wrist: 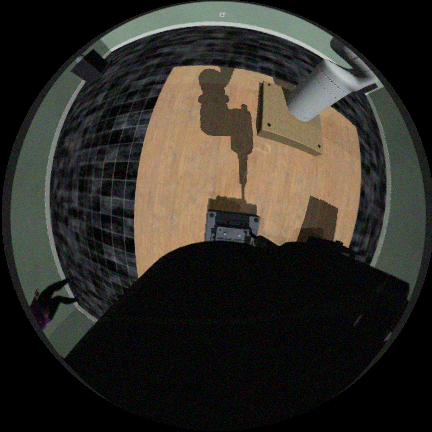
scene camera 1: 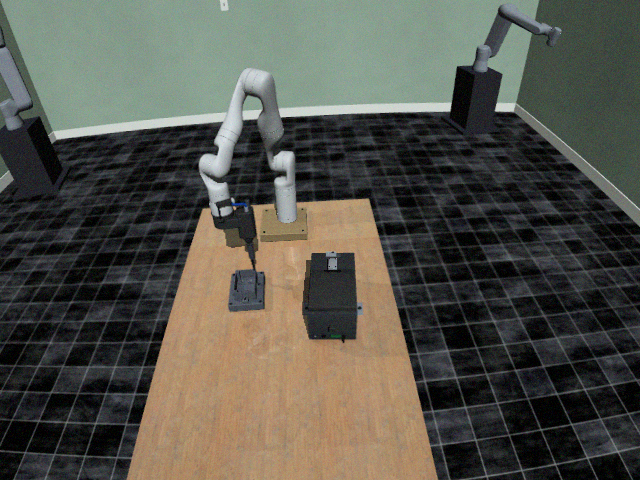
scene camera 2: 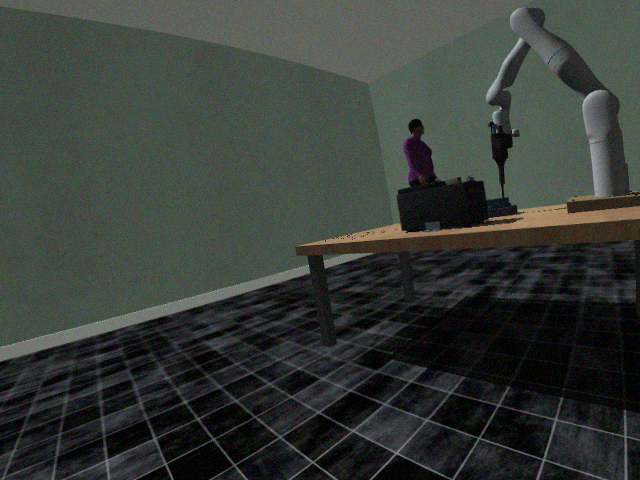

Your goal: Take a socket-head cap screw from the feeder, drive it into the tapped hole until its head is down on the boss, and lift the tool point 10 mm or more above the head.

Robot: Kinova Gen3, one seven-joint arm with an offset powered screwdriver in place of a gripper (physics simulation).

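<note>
My screwdriver [scene camera 1: 253,267] [scene camera 2: 502,195] points down, its tip at the rear right part of the dark grey fixture block [scene camera 1: 247,305] [scene camera 2: 501,210] [wrist: 232,233], at or very near its top. The wrist view shows part of the block, with the tool's dark body covering the rest. The black feeder box [scene camera 1: 331,291] [scene camera 2: 442,207] stands to the right of the block in scene camera 1, apart from the tool. A small light metal piece [scene camera 1: 331,261] sits on its rear top. The screw, the tapped hole and any screw at the tip are too small or hidden to tell.
The arm's base stands on a tan plate [scene camera 1: 283,236] [scene camera 2: 599,205] [wrist: 287,136] at the rear of the wooden table [scene camera 1: 284,403] [scene camera 2: 465,235] [wrist: 170,175]. A person in purple [scene camera 2: 419,157] stands behind the table. Two other arms stand on dark pedestals [scene camera 1: 474,98] [scene camera 1: 31,157].
</note>
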